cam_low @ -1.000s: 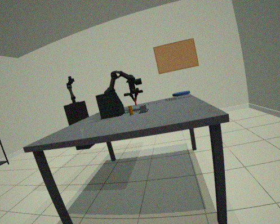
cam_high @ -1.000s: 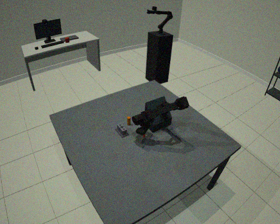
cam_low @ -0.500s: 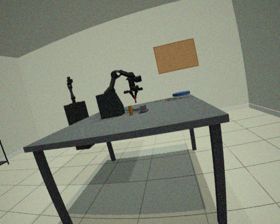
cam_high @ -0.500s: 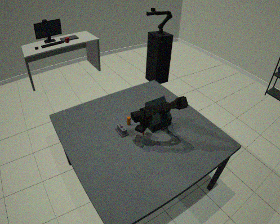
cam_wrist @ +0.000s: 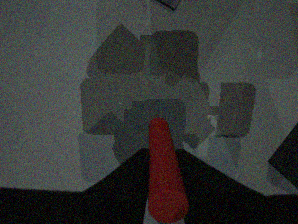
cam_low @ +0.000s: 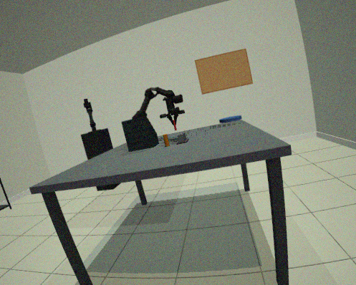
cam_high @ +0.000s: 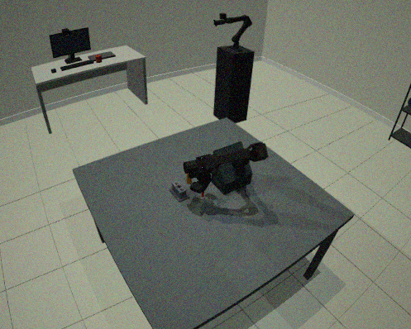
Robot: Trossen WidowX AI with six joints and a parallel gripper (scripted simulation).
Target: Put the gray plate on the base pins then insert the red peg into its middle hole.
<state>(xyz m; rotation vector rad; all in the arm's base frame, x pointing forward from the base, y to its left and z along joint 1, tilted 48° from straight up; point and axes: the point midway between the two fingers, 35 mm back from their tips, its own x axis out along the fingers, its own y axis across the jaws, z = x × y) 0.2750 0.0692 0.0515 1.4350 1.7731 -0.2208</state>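
The gray plate lies 70 mm ahead of my gripper tip, 150 mm to the right of it and 70 mm below it. Also, from my gripper tip: red peg right at my gripper tip; then orange cylinder 30 mm behind, 210 mm to the right, 80 mm below.
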